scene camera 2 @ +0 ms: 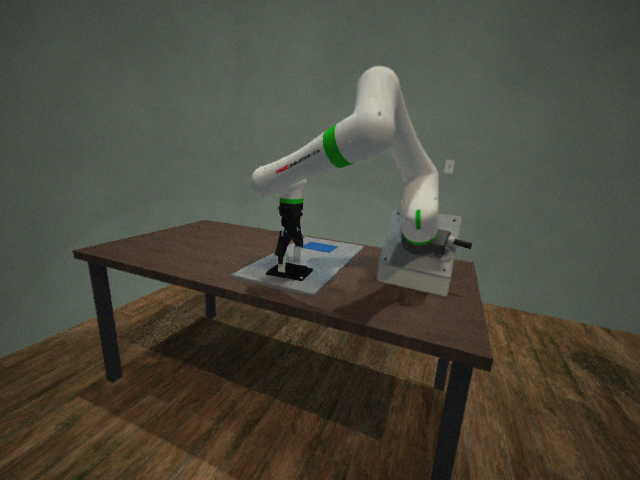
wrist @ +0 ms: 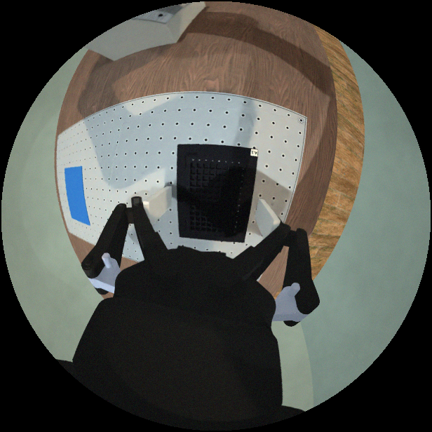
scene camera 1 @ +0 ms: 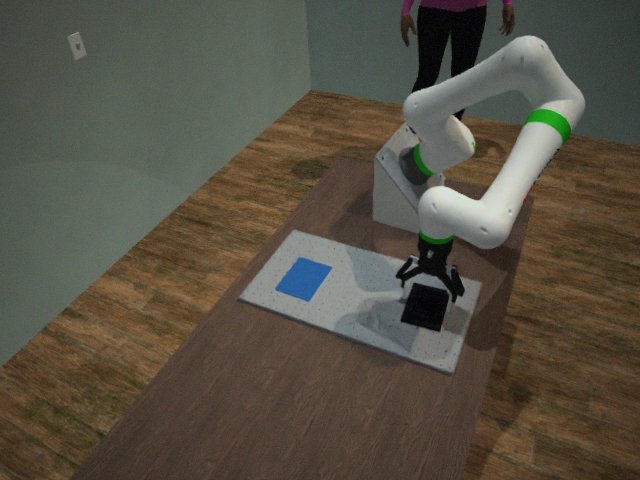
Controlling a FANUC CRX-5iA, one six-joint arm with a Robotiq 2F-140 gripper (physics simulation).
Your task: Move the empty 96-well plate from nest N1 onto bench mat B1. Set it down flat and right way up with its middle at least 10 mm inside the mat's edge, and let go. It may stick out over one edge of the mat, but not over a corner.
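Where they show: gripper, fingertip midpoint: (scene camera 2: 289,266) (scene camera 1: 427,301); arm's base, link origin: (scene camera 2: 420,239) (scene camera 1: 412,166).
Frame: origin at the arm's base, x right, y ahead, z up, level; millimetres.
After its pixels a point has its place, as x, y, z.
The black 96-well plate (scene camera 1: 424,310) {-294, 484, -147} (scene camera 2: 299,271) {-300, 388, -146} (wrist: 212,192) lies flat and looks level on the perforated board, near its right end in scene camera 1. Its wells face up in the wrist view, and a small A1 label is at one corner. Nest N1 is black too, and I cannot tell its outline from the plate's. The blue bench mat B1 (scene camera 1: 303,279) {109, 555, -170} (scene camera 2: 320,246) {118, 547, -170} (wrist: 76,195) lies flat near the board's other end. My gripper (scene camera 1: 426,299) {-286, 450, -144} (scene camera 2: 289,260) {-286, 450, -144} (wrist: 213,201) points down over the plate, open and empty, with one pale fingertip off each long side of it.
The pale perforated board (scene camera 1: 325,304) {-14, 605, -172} (scene camera 2: 341,258) {21, 364, -172} (wrist: 205,117) lies on the brown table (scene camera 1: 289,382) {-84, 886, -185} (scene camera 2: 180,253) {-392, 1039, -185} (wrist: 220,65). The robot's pale base (scene camera 1: 390,206) {11, 141, -96} (scene camera 2: 413,279) {-90, -16, -144} (wrist: 135,37) stands behind the board. A person (scene camera 1: 449,31) stands beyond the table.
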